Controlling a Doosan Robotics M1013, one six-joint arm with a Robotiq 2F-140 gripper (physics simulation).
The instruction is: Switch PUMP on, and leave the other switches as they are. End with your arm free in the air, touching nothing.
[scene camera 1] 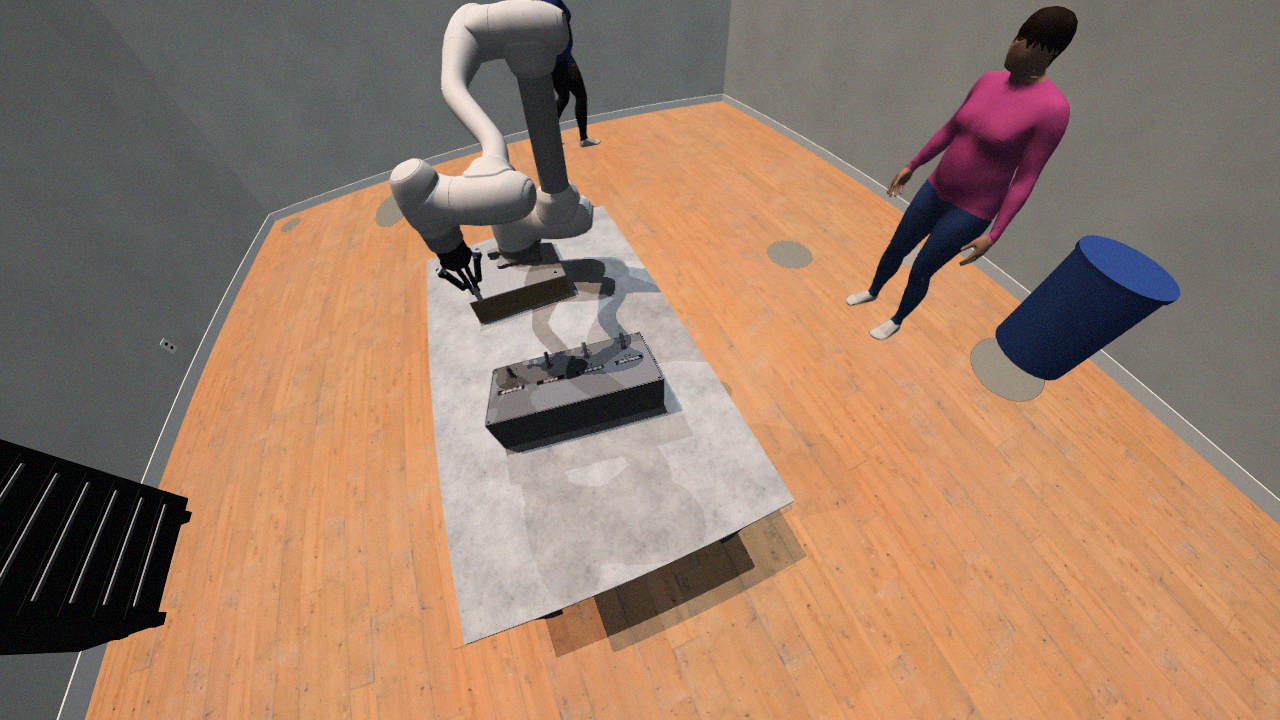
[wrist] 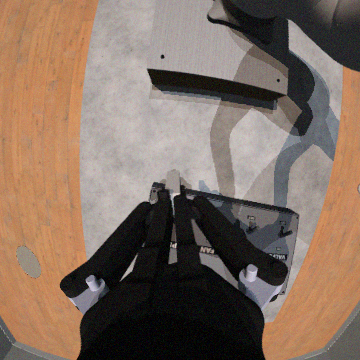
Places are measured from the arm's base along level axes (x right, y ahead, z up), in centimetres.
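Pixels of known places: gripper, fingertip midpoint: [scene camera 1: 480, 298] [wrist: 174, 179]; arm's base, origin of the base link: [scene camera 1: 520, 252] [wrist: 244, 6].
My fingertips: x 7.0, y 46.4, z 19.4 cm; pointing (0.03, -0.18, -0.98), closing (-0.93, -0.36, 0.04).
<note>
For each thing: its top centre in the pictures, then the offset to it from my fingertips. Level surfaces: height alone.
- PUMP lever, middle of its top: [scene camera 1: 507, 366] dx -3.0, dy +14.9, dz -15.5 cm
- PUMP label, middle of its top: [wrist: 165, 243] [scene camera 1: 510, 389] dx -3.4, dy +21.8, dz -17.5 cm
- FAN lever, middle of its top: [scene camera 1: 545, 355] dx -14.9, dy +12.9, dz -16.4 cm
- BRAKE lever, middle of its top: [wrist: 256, 232] [scene camera 1: 583, 345] dx -26.9, dy +12.4, dz -16.4 cm
- VALVE lever, middle of its top: [scene camera 1: 621, 335] [wrist: 289, 236] dx -38.9, dy +11.8, dz -16.4 cm
- table, its level: dz -29.1 cm
A dark grey switch box [scene camera 1: 572, 394] [wrist: 270, 217] stands on the table, with a row of upright levers. The PUMP lever [scene camera 1: 511, 371] is at the left end in the scene view and looks shorter than the others; its exact tilt is too small to tell. The fingers hide it in the wrist view, where part of the PUMP label [wrist: 173, 245] shows. The FAN lever [scene camera 1: 548, 360], BRAKE lever [scene camera 1: 584, 349] [wrist: 251, 227] and VALVE lever [scene camera 1: 622, 340] [wrist: 285, 231] stand beside it. My gripper [scene camera 1: 477, 291] [wrist: 174, 179] is shut and empty, in the air behind the box, apart from it.
The arm's base plate [scene camera 1: 514, 279] [wrist: 200, 50] lies on the table [scene camera 1: 501, 501] [wrist: 125, 135], close to the gripper in the scene view. A person in pink [scene camera 1: 1002, 143] and a blue barrel [scene camera 1: 1074, 313] are at the right. A second person [scene camera 1: 572, 85] stands behind the arm.
</note>
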